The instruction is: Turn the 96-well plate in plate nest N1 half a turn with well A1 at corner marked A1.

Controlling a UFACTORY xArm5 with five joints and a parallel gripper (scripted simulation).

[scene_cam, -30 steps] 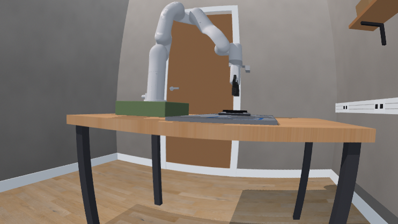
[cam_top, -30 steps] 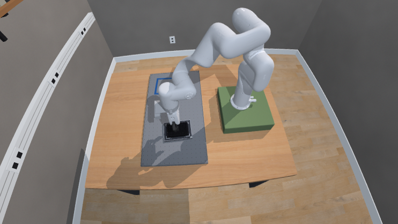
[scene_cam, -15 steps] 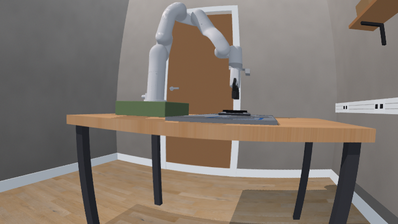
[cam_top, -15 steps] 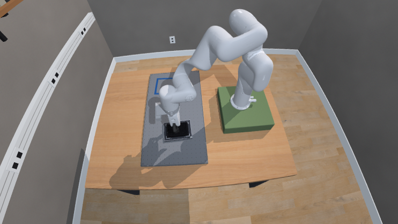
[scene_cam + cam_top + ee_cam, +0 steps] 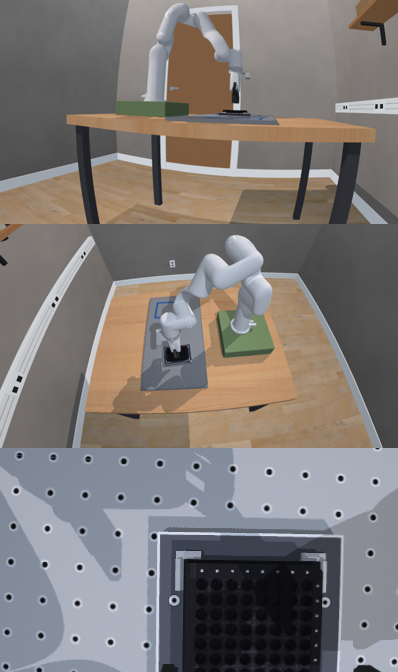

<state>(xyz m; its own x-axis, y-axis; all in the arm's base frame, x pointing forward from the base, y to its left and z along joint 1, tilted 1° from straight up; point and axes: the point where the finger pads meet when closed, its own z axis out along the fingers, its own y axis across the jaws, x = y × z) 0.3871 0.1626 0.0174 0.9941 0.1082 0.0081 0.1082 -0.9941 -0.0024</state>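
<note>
Right now the black 96-well plate is 5 cm below my hand. Round my hand: plate nest N1 (7 cm below).
</note>
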